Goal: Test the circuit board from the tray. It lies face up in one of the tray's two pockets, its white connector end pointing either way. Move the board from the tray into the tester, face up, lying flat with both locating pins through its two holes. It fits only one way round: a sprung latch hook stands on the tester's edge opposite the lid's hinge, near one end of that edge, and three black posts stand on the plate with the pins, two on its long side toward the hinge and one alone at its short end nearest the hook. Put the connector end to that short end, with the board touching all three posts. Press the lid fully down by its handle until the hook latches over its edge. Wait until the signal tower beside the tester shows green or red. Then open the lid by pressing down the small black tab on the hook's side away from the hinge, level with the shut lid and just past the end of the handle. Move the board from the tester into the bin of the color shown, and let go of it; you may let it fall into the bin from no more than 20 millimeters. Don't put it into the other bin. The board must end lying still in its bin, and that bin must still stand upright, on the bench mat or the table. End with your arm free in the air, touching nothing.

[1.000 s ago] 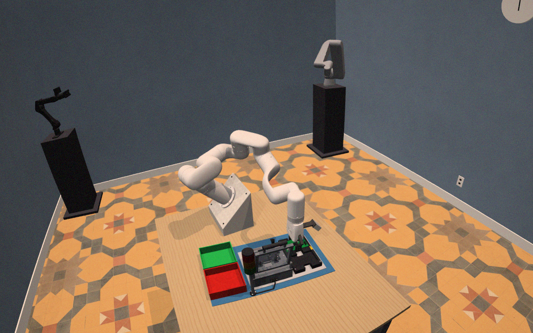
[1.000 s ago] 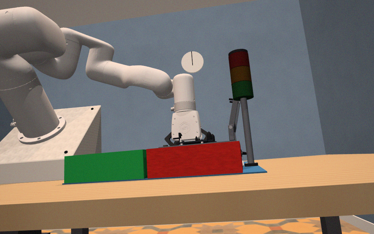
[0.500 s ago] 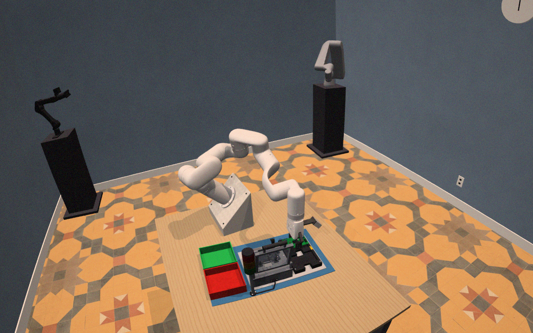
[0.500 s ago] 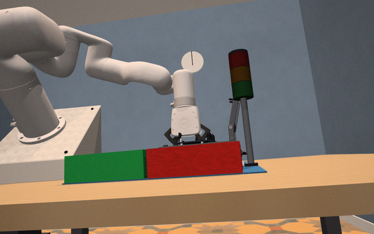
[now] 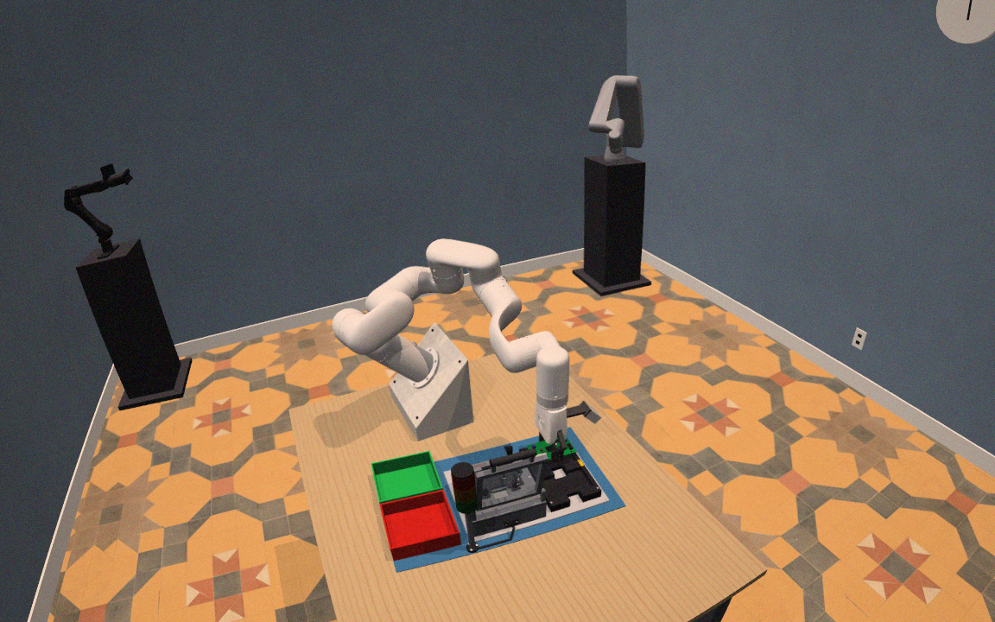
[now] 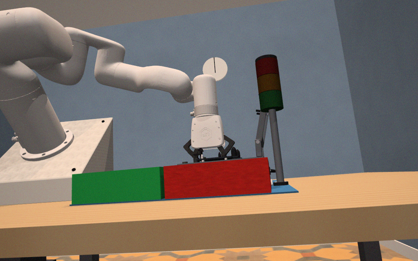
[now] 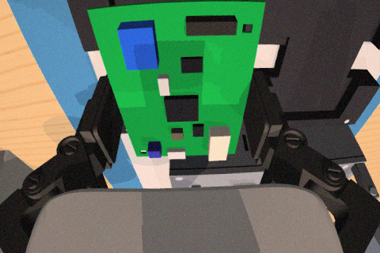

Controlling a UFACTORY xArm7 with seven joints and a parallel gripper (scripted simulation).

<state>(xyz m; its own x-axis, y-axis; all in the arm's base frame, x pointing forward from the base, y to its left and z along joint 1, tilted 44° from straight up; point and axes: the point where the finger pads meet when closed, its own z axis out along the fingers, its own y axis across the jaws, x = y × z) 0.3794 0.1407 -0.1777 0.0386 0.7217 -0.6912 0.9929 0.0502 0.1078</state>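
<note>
The black latch tab lies 110 mm to the right of my hand, 30 mm above it and 10 mm behind it. Also, from my hand: tester plate: 170 mm to the right, 60 mm ahead, 10 mm above; tester lid: 180 mm to the right, 180 mm ahead, 120 mm above; green circuit board: right at my hand.
</note>
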